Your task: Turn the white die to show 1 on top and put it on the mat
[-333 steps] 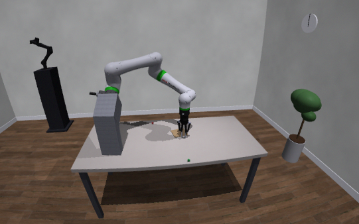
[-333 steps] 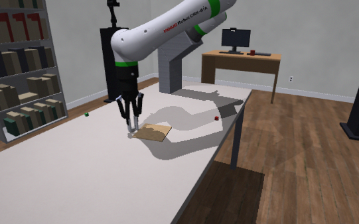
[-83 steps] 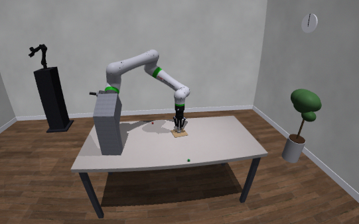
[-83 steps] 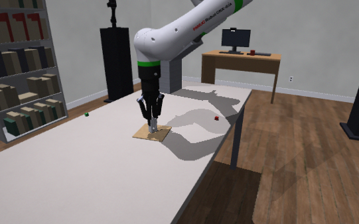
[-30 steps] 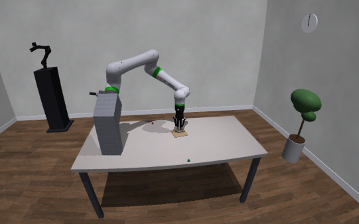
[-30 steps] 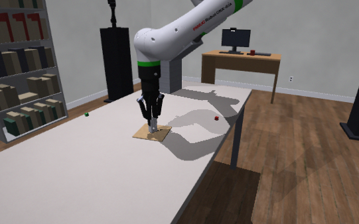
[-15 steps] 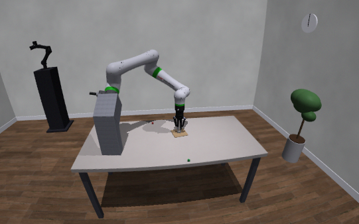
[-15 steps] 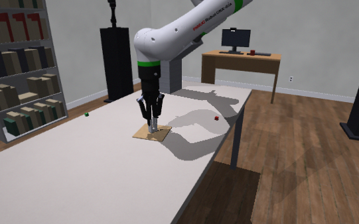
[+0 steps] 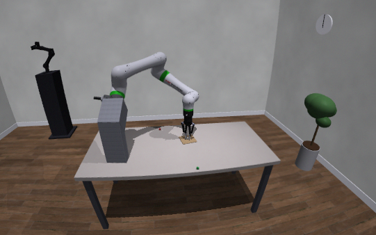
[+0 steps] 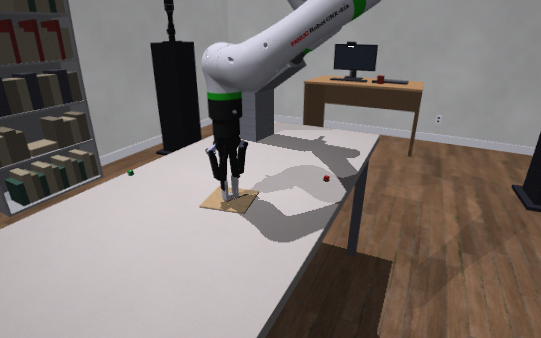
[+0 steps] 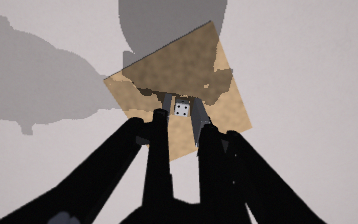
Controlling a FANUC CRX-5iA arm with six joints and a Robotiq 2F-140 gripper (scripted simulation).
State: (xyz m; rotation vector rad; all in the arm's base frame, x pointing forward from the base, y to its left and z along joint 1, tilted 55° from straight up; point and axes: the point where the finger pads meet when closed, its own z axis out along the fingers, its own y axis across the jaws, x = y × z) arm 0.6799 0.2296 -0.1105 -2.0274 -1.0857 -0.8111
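Right now my hand is 30 mm above the white die. Round my hand: red die: 250 mm behind, 240 mm to the left, 30 mm below; tan mat: 40 mm below; green die: 10 mm behind, 440 mm to the right, 30 mm below.
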